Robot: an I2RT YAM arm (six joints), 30 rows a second.
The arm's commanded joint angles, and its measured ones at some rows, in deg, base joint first. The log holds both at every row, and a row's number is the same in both.
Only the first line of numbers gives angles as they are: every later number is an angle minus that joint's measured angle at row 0.
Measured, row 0:
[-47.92, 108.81, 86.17, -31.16, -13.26, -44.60]
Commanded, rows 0 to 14:
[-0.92, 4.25, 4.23, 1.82, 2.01, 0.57]
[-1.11, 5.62, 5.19, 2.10, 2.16, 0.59]
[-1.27, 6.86, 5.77, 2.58, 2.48, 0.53]
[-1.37, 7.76, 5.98, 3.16, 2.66, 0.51]
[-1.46, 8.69, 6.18, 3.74, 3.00, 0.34]
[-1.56, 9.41, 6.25, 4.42, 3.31, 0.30]
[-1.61, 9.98, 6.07, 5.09, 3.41, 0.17]
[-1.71, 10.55, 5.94, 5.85, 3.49, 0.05]
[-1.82, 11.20, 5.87, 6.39, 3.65, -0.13]
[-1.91, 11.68, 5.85, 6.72, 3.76, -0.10]
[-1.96, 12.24, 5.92, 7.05, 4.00, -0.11]
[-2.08, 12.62, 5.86, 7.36, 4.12, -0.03]
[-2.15, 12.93, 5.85, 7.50, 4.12, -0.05]
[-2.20, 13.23, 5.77, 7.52, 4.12, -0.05]
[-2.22, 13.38, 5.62, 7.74, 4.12, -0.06]
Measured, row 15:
[-1.73, 13.01, 4.63, 5.77, 3.61, 0.00]
